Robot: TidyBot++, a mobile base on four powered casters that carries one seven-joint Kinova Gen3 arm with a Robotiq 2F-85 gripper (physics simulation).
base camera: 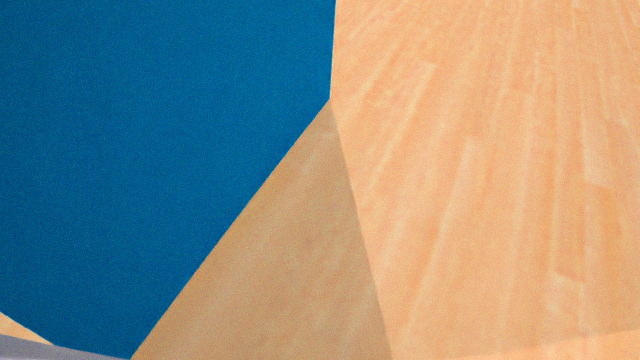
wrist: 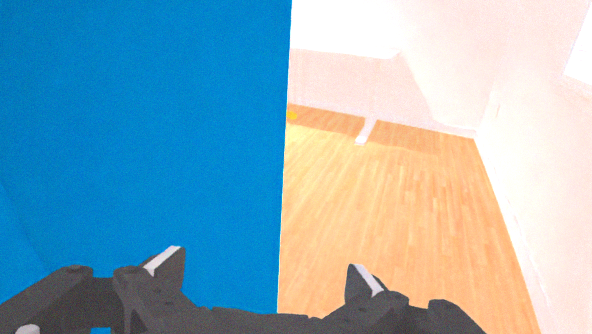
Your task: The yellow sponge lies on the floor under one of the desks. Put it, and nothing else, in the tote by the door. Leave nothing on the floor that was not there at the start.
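Frame: origin at the arm's base, x ahead, y left, z up, level; centimetres.
Where they show: gripper, fingertip midpoint: (wrist: 265,274).
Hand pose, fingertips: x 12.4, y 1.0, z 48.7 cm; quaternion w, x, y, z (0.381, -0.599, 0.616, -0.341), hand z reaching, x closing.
After its pixels a point has its place.
A small yellow patch (wrist: 291,115) @(z -36.1, x 281.6, y 2.3 cm), which looks like the sponge, shows in the wrist view on the floor in the shade under a white desk (wrist: 345,52) @(z 32.3, x 239.2, y -36.4 cm) at the far wall. Its left part is hidden behind the edge of a large blue surface. My gripper (wrist: 265,274) @(z 48.7, x 12.4, y 1.0 cm) is open and empty, its fingers wide apart in the lower part of the wrist view, far from the yellow patch. The tote does not show in either view.
A large blue upright panel (base camera: 165,125) @(z -21.8, x 29.5, y 12.4 cm) (wrist: 145,130) @(z 50.4, x 26.3, y 13.6 cm) fills the left of both views, close to the base. A white desk foot (wrist: 366,131) @(z -37.1, x 254.6, y -67.2 cm) stands on the wood floor (base camera: 490,175) @(z -39.7, x 44.5, y -21.1 cm) (wrist: 390,210) @(z -39.7, x 138.9, y -59.2 cm). A white wall (wrist: 545,165) @(z 3.9, x 122.3, y -126.4 cm) runs along the right.
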